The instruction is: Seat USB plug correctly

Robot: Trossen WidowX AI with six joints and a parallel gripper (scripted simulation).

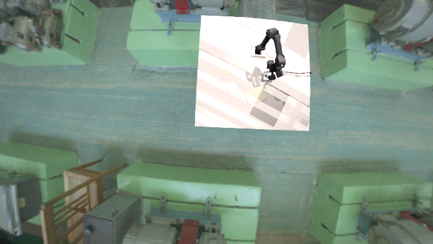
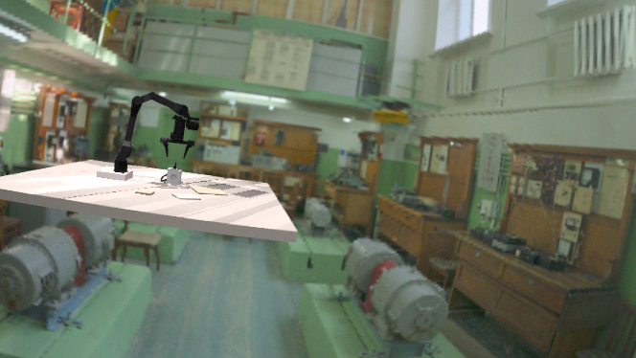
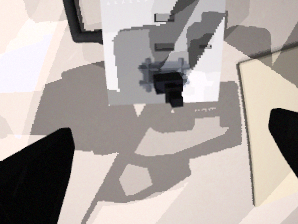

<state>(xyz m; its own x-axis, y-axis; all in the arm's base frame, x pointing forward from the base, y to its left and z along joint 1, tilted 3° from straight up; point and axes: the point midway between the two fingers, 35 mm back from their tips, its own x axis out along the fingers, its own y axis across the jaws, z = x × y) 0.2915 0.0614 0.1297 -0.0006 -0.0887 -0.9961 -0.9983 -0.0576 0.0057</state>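
My gripper tip is 40 mm above the black USB plug. Round my gripper tip: tile (80 mm behind, 370 mm to the right, 130 mm below).
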